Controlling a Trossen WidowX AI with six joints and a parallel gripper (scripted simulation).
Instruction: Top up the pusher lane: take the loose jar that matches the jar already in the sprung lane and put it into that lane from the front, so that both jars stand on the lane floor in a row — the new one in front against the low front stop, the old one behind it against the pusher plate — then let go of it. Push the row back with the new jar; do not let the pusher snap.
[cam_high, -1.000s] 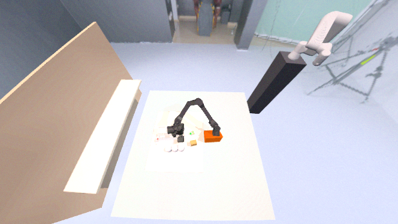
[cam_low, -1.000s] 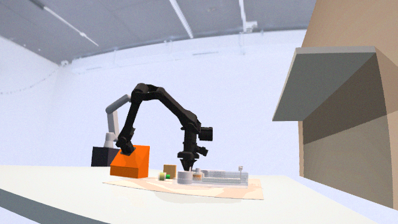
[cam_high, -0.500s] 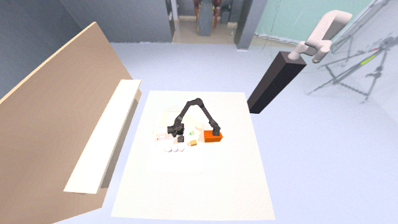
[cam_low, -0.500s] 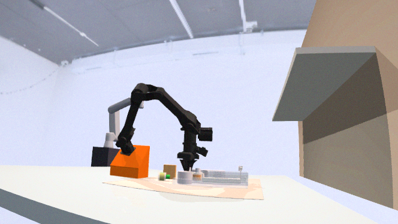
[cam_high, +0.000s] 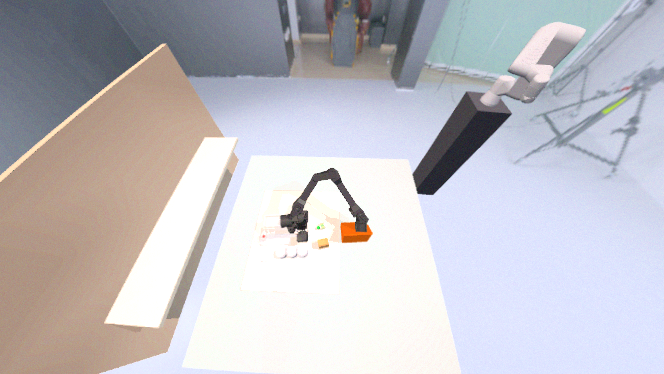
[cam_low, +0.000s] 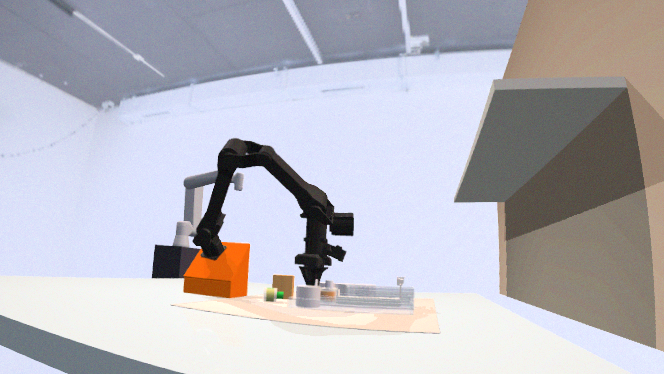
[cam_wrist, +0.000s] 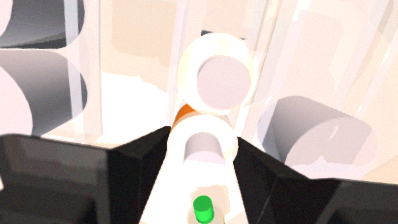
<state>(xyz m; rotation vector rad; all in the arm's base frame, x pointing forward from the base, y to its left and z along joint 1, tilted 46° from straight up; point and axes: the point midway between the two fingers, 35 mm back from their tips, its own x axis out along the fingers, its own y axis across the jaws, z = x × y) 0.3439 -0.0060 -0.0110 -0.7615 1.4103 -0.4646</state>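
The green-lidded jar lies 9 cm behind my gripper tip, 4 cm to the right of it and 1 cm below it. Also, from my gripper tip: clear lane unit 14 cm ahead, 4 cm to the left, 1 cm below; then tan block 13 cm behind, 7 cm to the left; then pusher post 15 cm ahead, 5 cm to the left, 2 cm above.
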